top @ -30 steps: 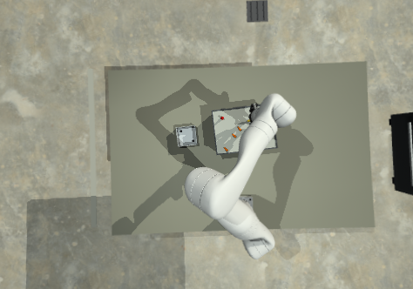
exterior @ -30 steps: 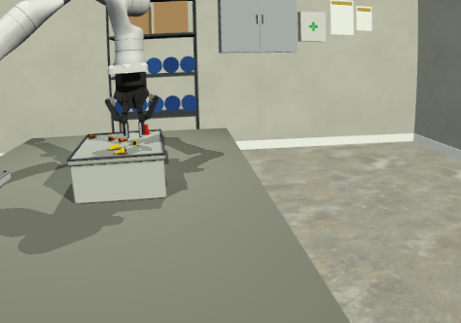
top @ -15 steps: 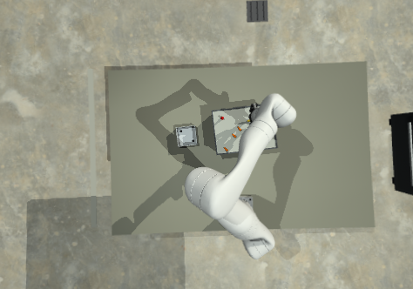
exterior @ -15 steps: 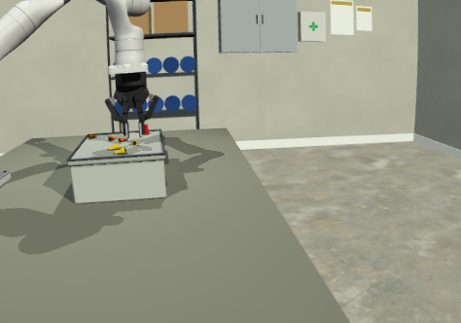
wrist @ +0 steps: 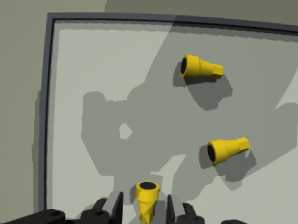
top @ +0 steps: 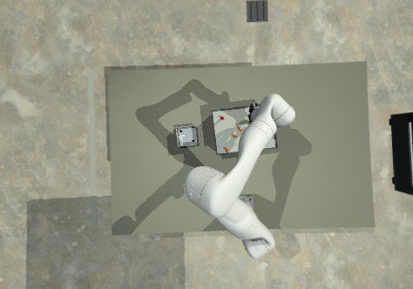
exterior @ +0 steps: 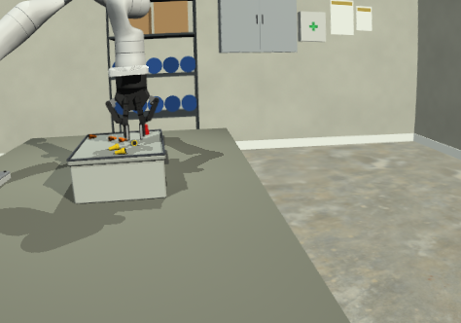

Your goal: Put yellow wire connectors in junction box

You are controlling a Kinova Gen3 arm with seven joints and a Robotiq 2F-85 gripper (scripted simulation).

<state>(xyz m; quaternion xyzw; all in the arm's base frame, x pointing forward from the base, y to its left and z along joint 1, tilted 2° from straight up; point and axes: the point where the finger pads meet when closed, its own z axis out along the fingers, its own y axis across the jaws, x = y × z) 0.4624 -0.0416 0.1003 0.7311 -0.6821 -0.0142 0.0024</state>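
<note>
Right now the steel junction box is 60 mm behind my hand, 320 mm to the left of it and 130 mm below it. The rest, counted from my hand: tool case 40 mm behind, 30 mm to the left, 60 mm below; red connector 20 mm ahead, 130 mm to the left, 20 mm below.
</note>
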